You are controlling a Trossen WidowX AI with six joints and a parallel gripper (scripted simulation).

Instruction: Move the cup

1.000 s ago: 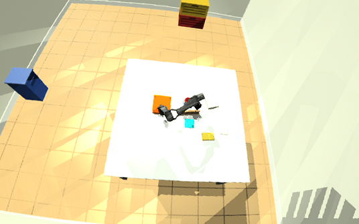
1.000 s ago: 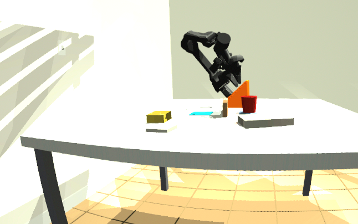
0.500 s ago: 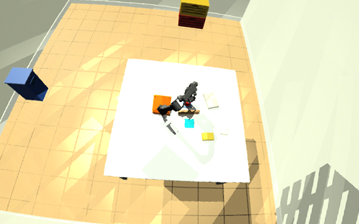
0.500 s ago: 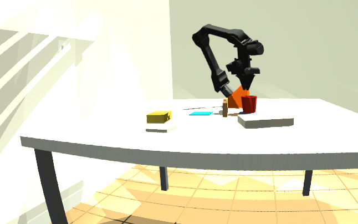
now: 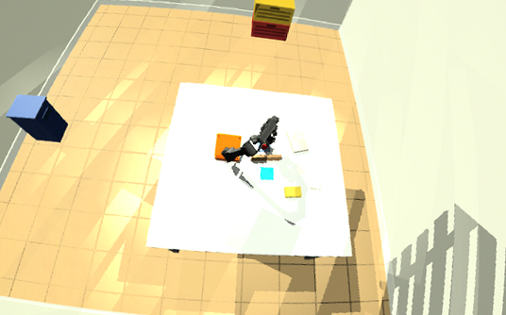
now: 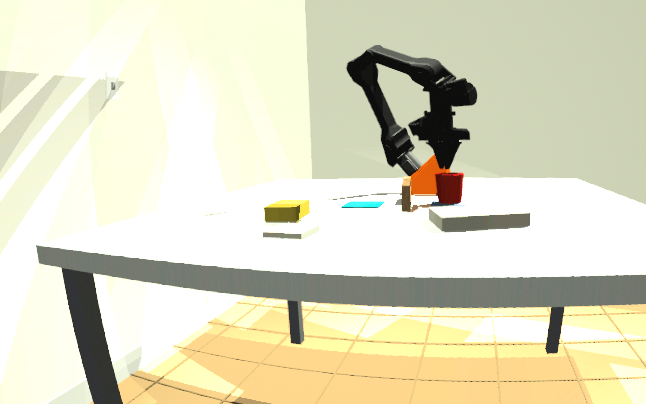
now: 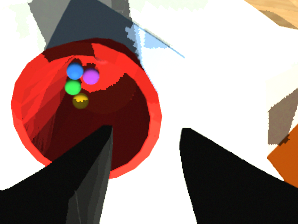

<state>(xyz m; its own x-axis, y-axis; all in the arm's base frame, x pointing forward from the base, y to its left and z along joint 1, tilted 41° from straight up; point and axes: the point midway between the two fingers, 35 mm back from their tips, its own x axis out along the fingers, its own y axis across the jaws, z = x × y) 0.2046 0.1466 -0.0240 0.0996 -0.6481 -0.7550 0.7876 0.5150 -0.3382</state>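
The red cup lies 40 mm below my gripper tip, 20 mm to the left of it and 20 mm ahead of it. From my gripper tip the other things lie so: cyan pad: 190 mm to the right, 90 mm below, 80 mm ahead; wooden block: 90 mm to the right, 60 mm below, 50 mm ahead; light blue pad: 90 mm below, 30 mm ahead, 20 mm to the left.
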